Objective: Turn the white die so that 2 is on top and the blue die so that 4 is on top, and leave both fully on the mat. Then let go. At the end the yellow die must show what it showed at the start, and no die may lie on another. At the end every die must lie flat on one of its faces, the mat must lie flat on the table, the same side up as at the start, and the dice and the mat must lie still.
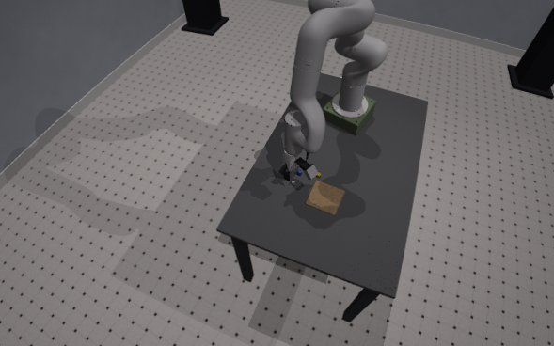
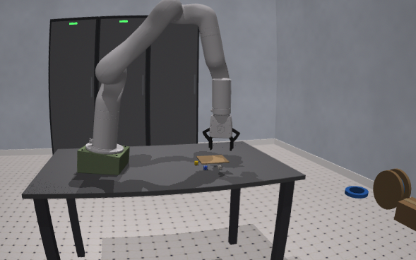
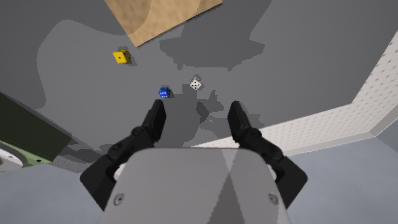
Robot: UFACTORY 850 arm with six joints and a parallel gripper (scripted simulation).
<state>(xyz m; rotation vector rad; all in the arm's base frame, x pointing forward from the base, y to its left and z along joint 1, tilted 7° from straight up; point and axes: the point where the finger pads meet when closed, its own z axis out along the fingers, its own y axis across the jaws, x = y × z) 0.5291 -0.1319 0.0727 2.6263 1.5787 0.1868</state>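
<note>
The white die is 9 cm below my hand and 1 cm behind it. From my hand the other things lie so: blue die 9 cm below, 7 cm behind, 1 cm to the left; yellow die 9 cm to the left, 9 cm below, 9 cm behind; tan mat 16 cm to the left, 10 cm below, 1 cm ahead.
</note>
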